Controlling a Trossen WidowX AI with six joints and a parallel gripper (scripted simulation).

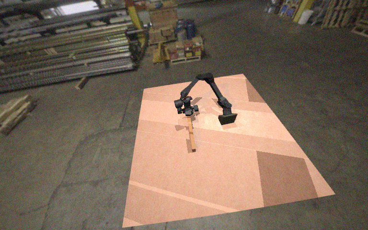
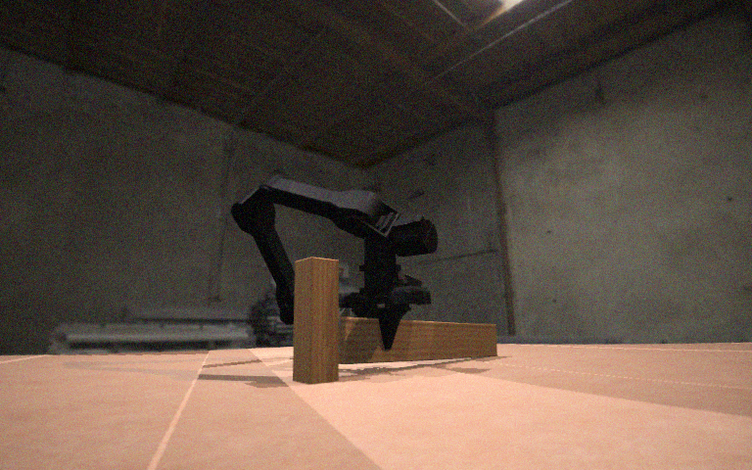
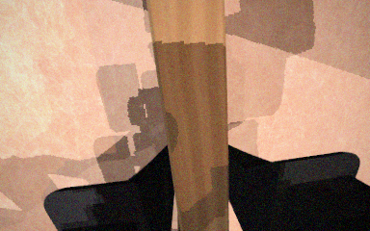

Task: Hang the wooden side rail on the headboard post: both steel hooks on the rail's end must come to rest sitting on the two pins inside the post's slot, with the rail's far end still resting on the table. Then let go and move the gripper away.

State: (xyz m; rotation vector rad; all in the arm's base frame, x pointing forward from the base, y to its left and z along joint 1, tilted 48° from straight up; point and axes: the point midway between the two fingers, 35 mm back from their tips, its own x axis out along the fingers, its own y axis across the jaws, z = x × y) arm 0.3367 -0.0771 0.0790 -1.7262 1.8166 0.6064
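Right now the headboard post is 10 mm behind my gripper tip, 130 mm to the right of it and 40 mm above it.
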